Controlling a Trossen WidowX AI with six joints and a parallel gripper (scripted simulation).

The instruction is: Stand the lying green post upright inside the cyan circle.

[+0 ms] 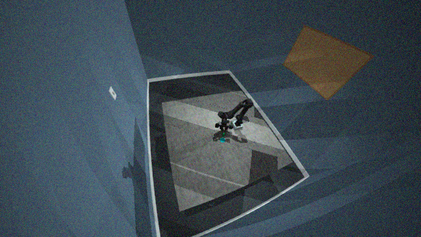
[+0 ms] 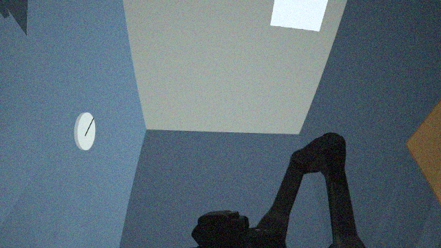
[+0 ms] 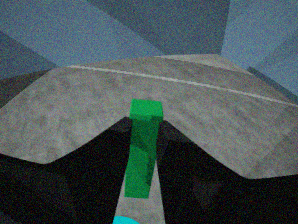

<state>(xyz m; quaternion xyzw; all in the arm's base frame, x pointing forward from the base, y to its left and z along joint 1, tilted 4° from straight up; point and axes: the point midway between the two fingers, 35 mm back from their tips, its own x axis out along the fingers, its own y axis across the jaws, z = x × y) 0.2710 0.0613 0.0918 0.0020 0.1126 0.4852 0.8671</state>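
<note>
Now: gripper tip 16 cm above the cyan circle and 2 cm past it. From my gripper tip the other things lie so: green post 2 cm below.
</note>
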